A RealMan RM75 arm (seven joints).
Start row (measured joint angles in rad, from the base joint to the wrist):
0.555, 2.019, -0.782, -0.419, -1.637, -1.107, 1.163
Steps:
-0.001, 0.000, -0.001, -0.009, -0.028, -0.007, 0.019
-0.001, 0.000, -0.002, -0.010, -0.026, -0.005, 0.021
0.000, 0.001, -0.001, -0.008, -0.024, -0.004, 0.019
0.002, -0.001, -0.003, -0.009, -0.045, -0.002, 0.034
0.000, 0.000, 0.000, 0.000, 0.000, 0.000, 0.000
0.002, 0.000, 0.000, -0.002, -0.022, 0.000, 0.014
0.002, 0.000, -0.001, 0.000, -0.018, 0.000, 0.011
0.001, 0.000, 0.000, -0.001, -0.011, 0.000, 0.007
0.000, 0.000, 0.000, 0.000, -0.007, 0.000, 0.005
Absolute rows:
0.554, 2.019, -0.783, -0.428, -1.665, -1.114, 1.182
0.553, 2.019, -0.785, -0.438, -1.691, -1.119, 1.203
0.553, 2.020, -0.786, -0.446, -1.715, -1.123, 1.222
0.555, 2.019, -0.789, -0.455, -1.760, -1.125, 1.256
0.555, 2.019, -0.789, -0.455, -1.760, -1.125, 1.256
0.557, 2.019, -0.789, -0.457, -1.782, -1.125, 1.270
0.559, 2.019, -0.790, -0.457, -1.800, -1.125, 1.281
0.560, 2.019, -0.790, -0.458, -1.811, -1.125, 1.288
0.560, 2.019, -0.790, -0.458, -1.818, -1.125, 1.293

